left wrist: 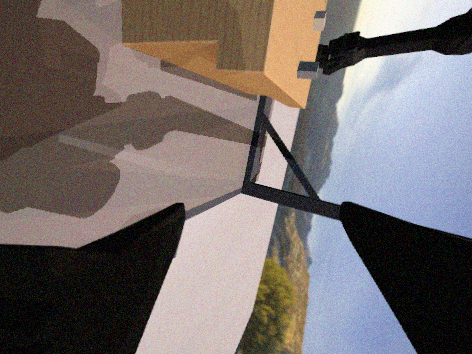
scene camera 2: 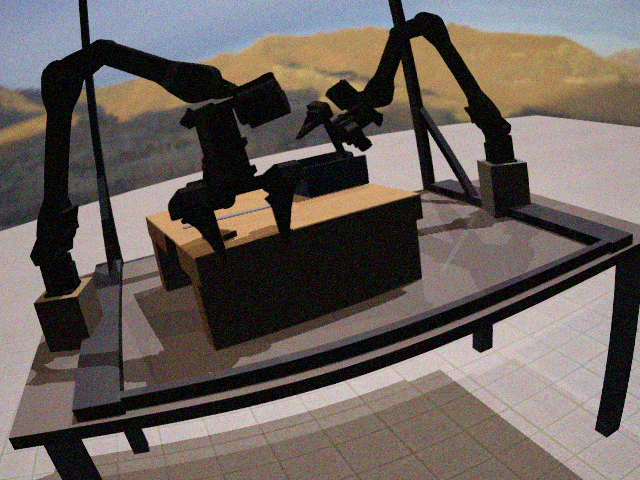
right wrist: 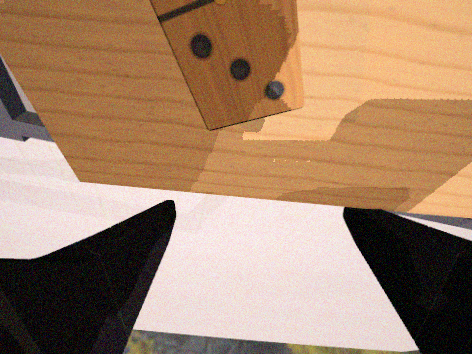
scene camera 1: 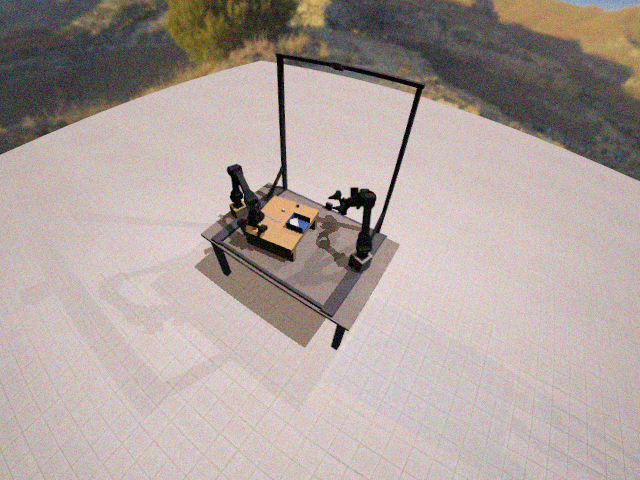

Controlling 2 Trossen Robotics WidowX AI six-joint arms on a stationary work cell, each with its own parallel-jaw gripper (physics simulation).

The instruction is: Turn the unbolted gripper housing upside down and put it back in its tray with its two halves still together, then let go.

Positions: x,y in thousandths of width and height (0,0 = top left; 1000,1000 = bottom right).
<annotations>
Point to a black frame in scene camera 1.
657,180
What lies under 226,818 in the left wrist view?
My left gripper.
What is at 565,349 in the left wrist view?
A black frame.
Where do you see a wooden block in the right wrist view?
802,369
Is my left gripper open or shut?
Open.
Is my right gripper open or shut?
Open.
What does my left gripper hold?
Nothing.
</annotations>
